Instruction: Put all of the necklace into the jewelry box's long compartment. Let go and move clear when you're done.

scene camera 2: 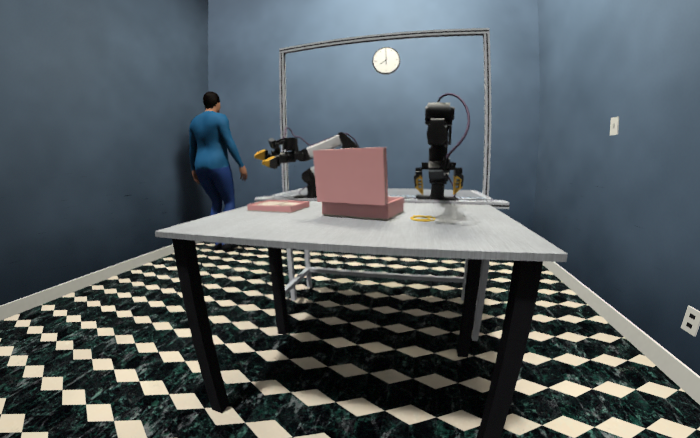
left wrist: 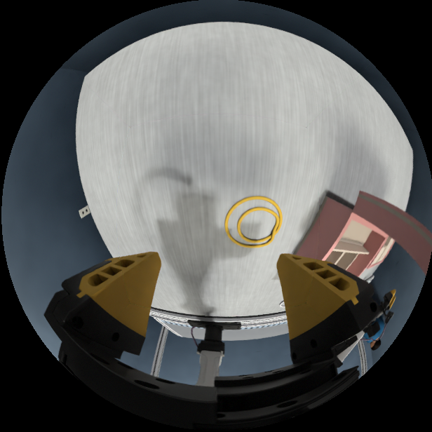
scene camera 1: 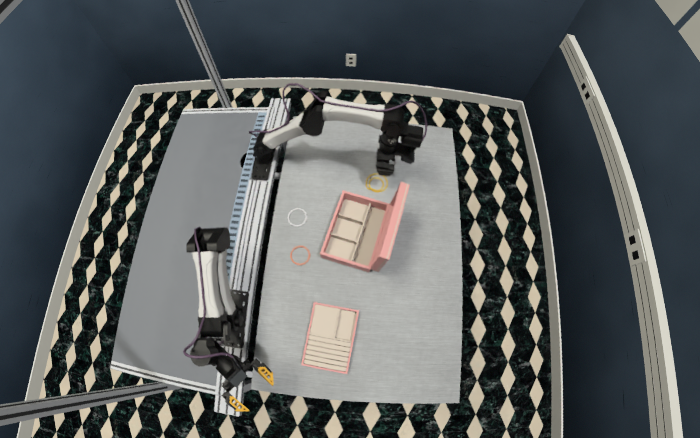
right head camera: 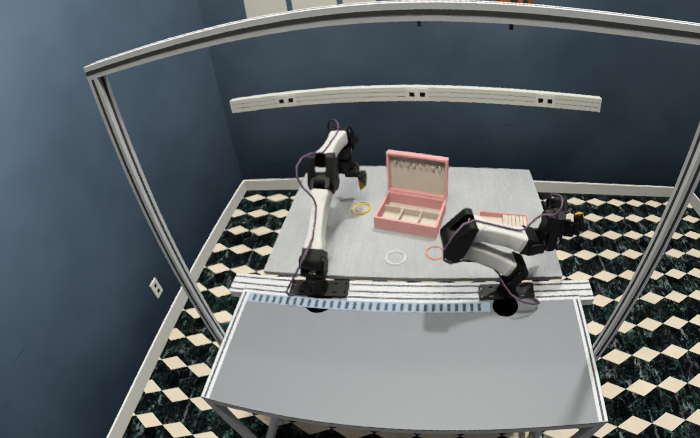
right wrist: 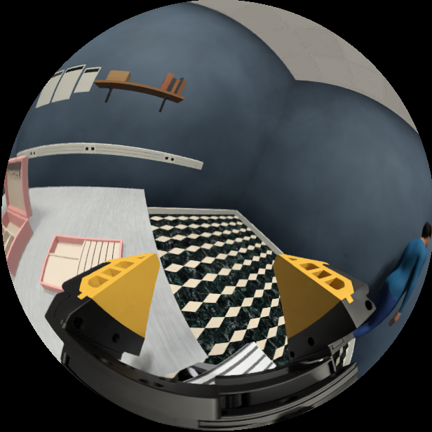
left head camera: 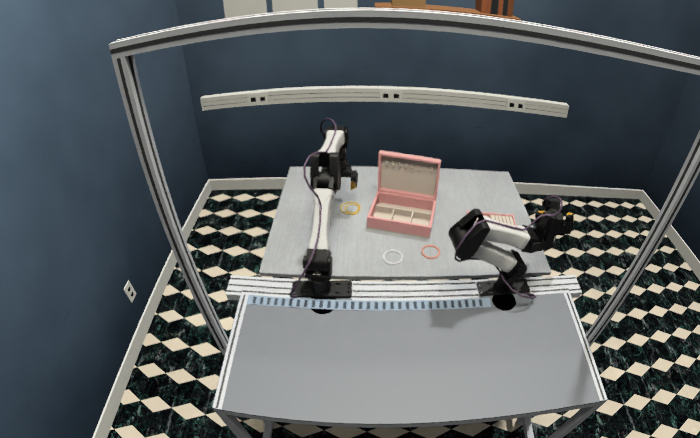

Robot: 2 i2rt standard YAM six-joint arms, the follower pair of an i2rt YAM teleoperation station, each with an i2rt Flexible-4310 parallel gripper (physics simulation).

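Frame: origin at the left arm's base, x ahead, y left, z up, level; centimetres.
Seen in the pictures: left gripper, fingertip midpoint: (scene camera 2: 438,194) (scene camera 1: 384,161) (right head camera: 348,189); right gripper, fingertip midpoint: (scene camera 2: 258,159) (scene camera 1: 261,398) (right head camera: 566,212); left arm's base at its link origin: (scene camera 2: 437,198) (scene camera 1: 264,159) (right head camera: 319,289) (left head camera: 321,290); right arm's base at its link origin: (scene camera 2: 313,197) (scene camera 1: 236,319) (right head camera: 506,292) (left head camera: 503,288).
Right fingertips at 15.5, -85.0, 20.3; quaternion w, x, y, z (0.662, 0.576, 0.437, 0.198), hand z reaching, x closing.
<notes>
Pixels of each thing's top centre, then the offset from my right fingertips to it, as dx, dy, dz. "*": a spot on its surface instead.
- yellow necklace at a spot on its surface: (scene camera 1: 376,191) * +29.5, +73.1, -21.1
- white ring at its top centre: (right head camera: 395,257) (left head camera: 392,256) (scene camera 1: 297,217) +1.1, +60.9, -21.0
- orange ring at its top centre: (scene camera 1: 300,255) (left head camera: 430,251) +3.7, +46.8, -21.1
- pink divided tray at a spot on its surface: (scene camera 1: 325,368) * +15.5, +8.6, -18.9
The yellow necklace (left head camera: 350,214) (scene camera 1: 376,191) (left wrist: 226,223) lies on the table as a small loop inside a larger one, beside the pink jewelry box (left head camera: 400,227) (scene camera 1: 332,223) (scene camera 2: 351,175). The box's lid stands open. Its long compartment (scene camera 1: 371,235) runs along the hinge side, behind three small compartments, and looks empty in scene camera 1. My left gripper (scene camera 2: 438,192) (left wrist: 218,260) is open and empty, pointing down above the table near the necklace. My right gripper (scene camera 1: 260,397) (right wrist: 216,261) is open and empty, past the table's corner, far from the necklace.
A white ring (left head camera: 392,263) (scene camera 1: 297,226) and an orange ring (left head camera: 430,258) (scene camera 1: 300,264) lie in front of the box. A pink divided tray (scene camera 1: 325,368) lies on the table, partly behind the right arm in the left head camera. A person (scene camera 2: 210,136) (right wrist: 412,262) stands by the wall.
</notes>
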